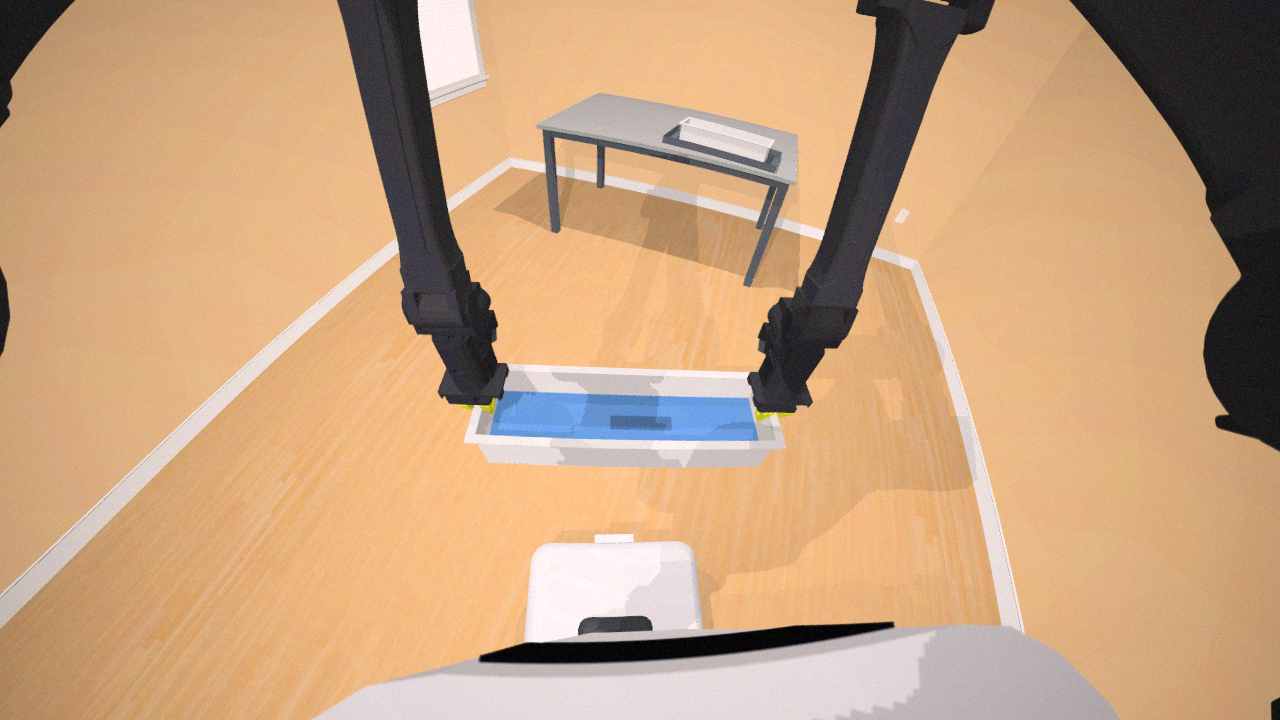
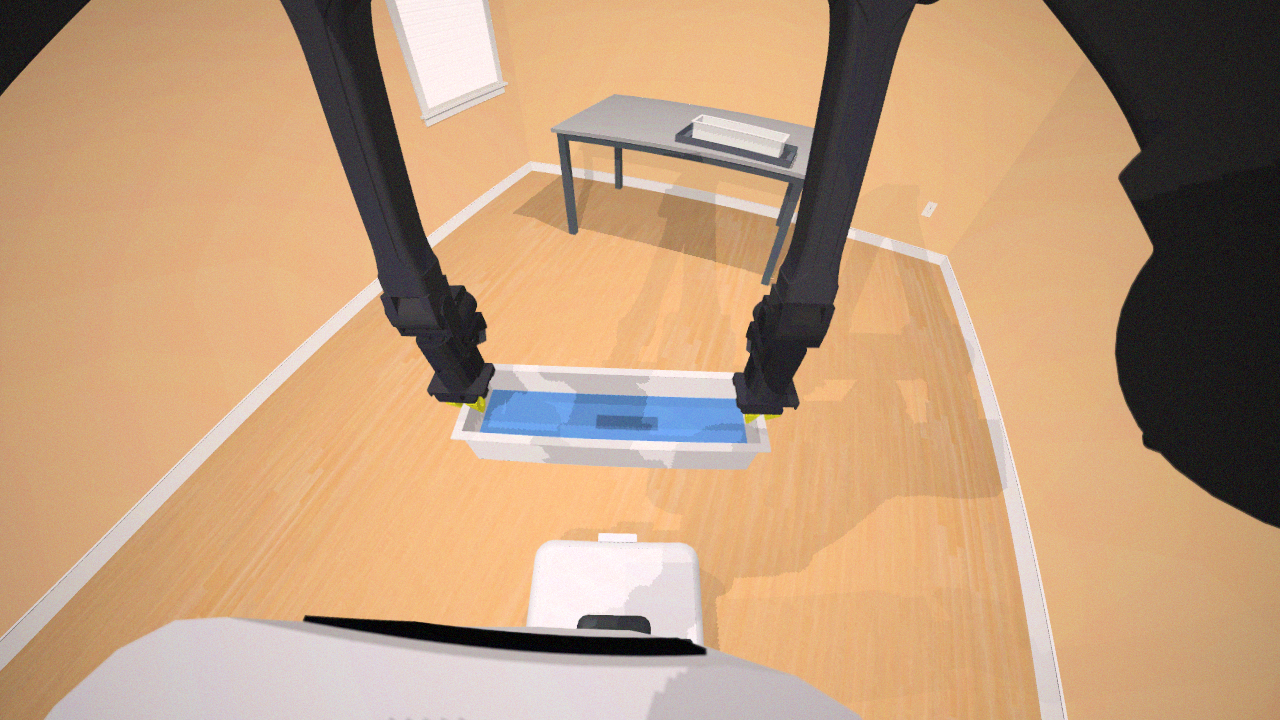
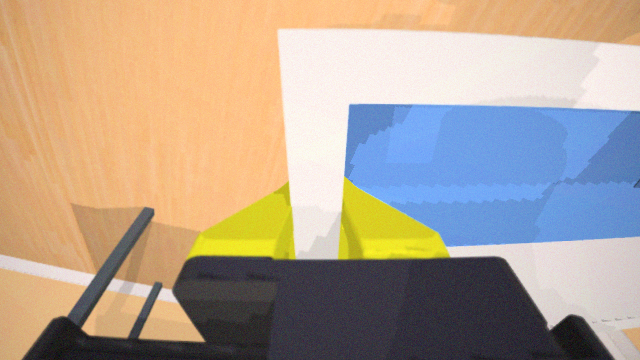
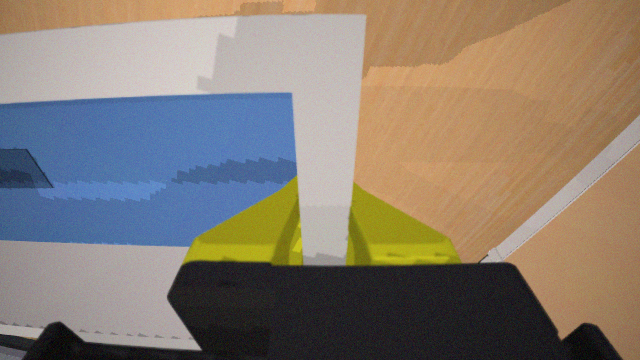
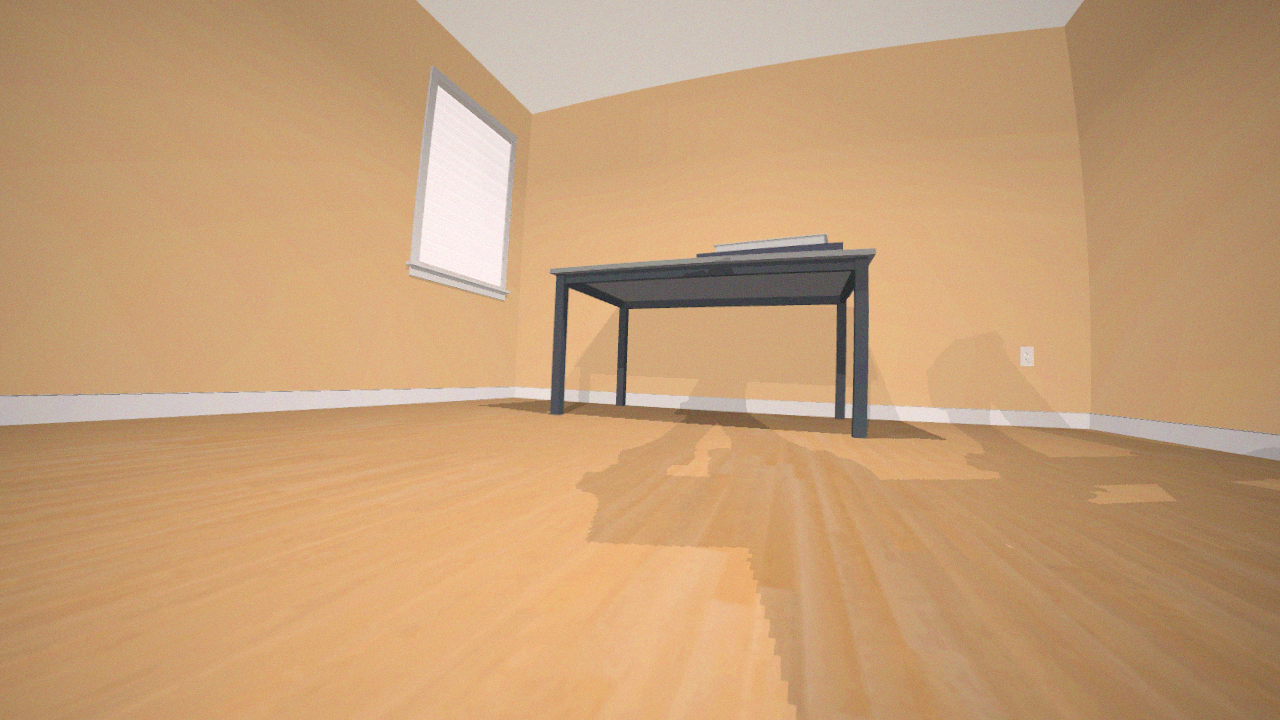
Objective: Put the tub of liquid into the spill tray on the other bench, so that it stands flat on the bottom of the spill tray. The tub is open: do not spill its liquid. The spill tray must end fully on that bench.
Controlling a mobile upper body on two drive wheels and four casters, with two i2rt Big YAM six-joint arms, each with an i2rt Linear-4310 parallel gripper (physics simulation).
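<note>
The open white tub (image 1: 626, 454) (image 2: 613, 455) (image 3: 310, 75) (image 4: 327, 75) hangs over the floor, looking level, with blue liquid (image 1: 554, 416) (image 3: 490, 150) inside. My left gripper (image 1: 477, 408) (image 2: 468, 407) (image 3: 318, 179) is shut on its left end rim. My right gripper (image 1: 775, 414) (image 2: 762, 417) (image 4: 321, 181) is shut on its right end rim. Beyond them, a grey bench (image 1: 608, 116) (image 2: 626, 116) (image 5: 626, 266) carries the dark, shallow spill tray (image 1: 673, 137) (image 2: 685, 136) (image 5: 769, 251) near its right end. A white open box (image 1: 725, 141) (image 2: 738, 137) stands in that tray.
The bench stands by the far wall, turned slightly relative to me. A window (image 1: 452, 44) (image 2: 447, 53) (image 5: 465, 188) is on the wall left of it. My white base (image 1: 613, 582) (image 2: 617, 577) shows below the tub. Walls with white skirting run along both sides.
</note>
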